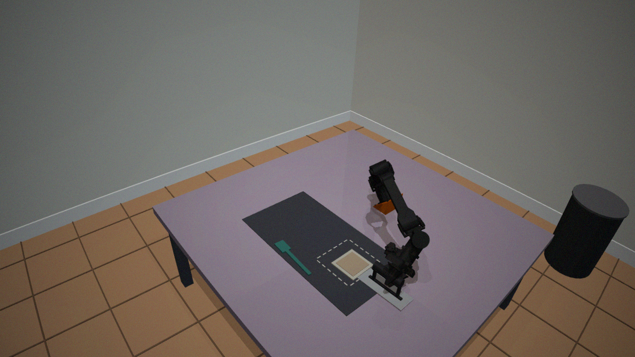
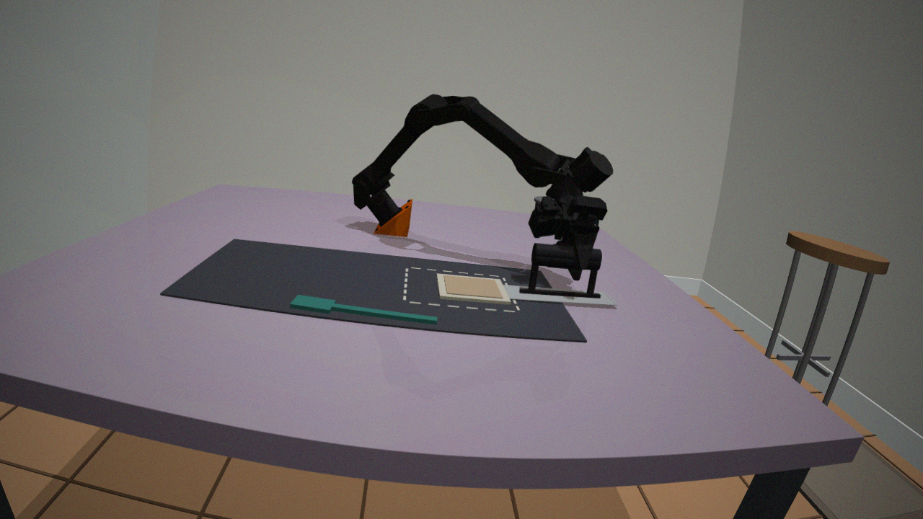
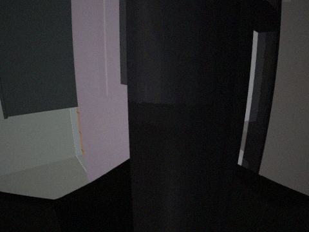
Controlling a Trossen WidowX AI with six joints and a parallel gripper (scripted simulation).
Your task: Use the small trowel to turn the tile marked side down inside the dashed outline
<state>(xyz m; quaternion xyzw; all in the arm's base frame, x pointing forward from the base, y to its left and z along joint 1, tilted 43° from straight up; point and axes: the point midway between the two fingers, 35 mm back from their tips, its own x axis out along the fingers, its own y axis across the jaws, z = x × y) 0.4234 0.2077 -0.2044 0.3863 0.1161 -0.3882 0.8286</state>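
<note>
The flat green tool is 80 mm ahead of my gripper tip, 380 mm to the right of it and 50 mm below it. Also, from my gripper tip: beige tile 40 mm behind, 170 mm to the right, 50 mm below; trowel 20 mm behind, 10 mm below.
</note>
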